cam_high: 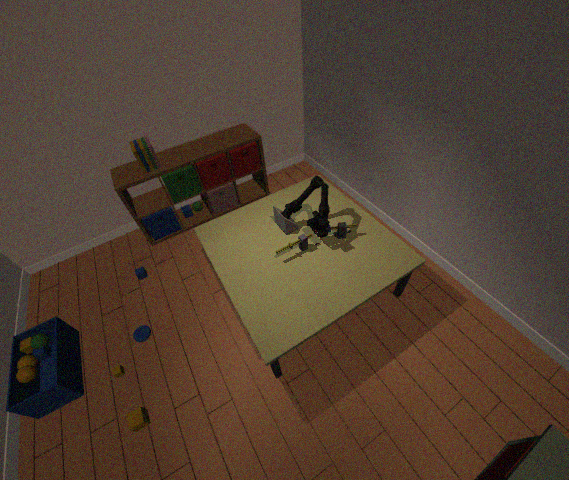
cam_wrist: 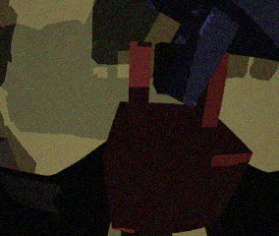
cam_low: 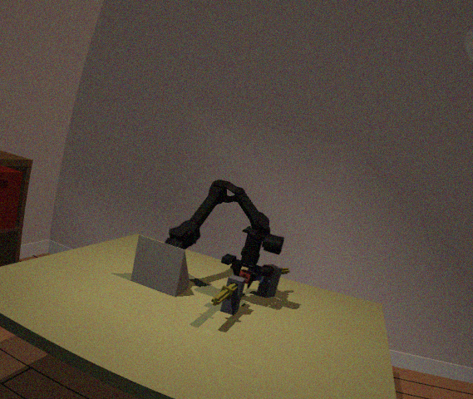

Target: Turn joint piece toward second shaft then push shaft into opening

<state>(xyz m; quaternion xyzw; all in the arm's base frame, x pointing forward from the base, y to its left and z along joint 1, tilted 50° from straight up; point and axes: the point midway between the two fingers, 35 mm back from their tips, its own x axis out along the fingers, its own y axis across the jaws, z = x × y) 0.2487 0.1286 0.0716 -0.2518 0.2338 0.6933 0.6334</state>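
Right now the red joint piece is 4 cm above my gripper tip and 2 cm to the left of it.
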